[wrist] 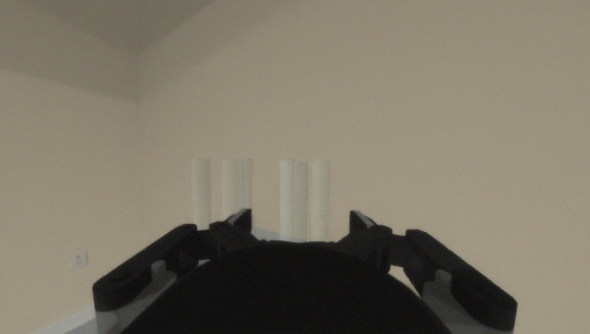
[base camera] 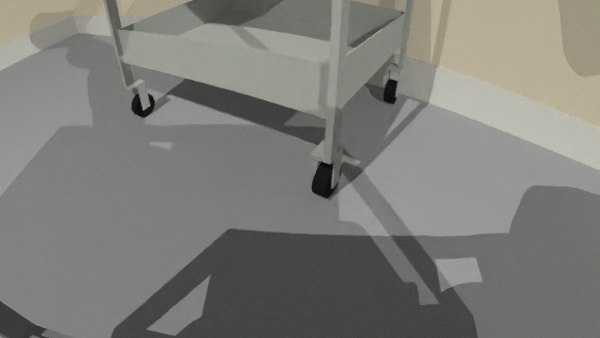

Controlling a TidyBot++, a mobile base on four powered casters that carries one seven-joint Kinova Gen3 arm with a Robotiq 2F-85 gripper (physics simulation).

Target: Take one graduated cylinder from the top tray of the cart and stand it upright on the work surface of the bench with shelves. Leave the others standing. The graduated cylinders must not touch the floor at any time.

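Frame: origin at the arm's base, x right, y up, z back, level; centimetres.
Seen in the pictures: gripper, fingertip midpoint: (wrist: 300, 220).
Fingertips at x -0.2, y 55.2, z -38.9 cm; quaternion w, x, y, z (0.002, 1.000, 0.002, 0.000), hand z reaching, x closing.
Note:
Offsets run from my fingertips to a thing's top centre. "*": to the spot under its first point.
Several pale, upright graduated cylinders stand beyond my gripper in the wrist view: one at the left (wrist: 201, 192), a close pair @[dy +4.9, dx -13.7, dz -19.4 cm] (wrist: 231, 185) beside it, and a group of three with its front one @[dy +4.9, dx -1.1, dz -13.2 cm] (wrist: 287, 200) and its right one @[dy +4.9, dx +4.5, dz -27.5 cm] (wrist: 320, 200) in line with the gap between the fingers. Their lower ends are hidden behind the gripper. A bit of the pale top tray (wrist: 265, 233) shows behind the left finger. My gripper (wrist: 300, 220) is open, with nothing between its fingertips. The cart (base camera: 225, 65) shows its lower tray, legs and casters in the base camera view. The bench does not show.
The cart's nearest caster @[* dy -90.8, dx +1.8, dz -3.5 cm] (base camera: 324, 180) stands on the grey floor, with other casters at the left (base camera: 143, 105) and back right (base camera: 391, 91). Beige walls with a white baseboard (base camera: 500, 107) stand behind the cart. A wall outlet @[dy -49.2, dx -129.6, dz -71.9 cm] (wrist: 78, 258) is at the lower left of the wrist view.

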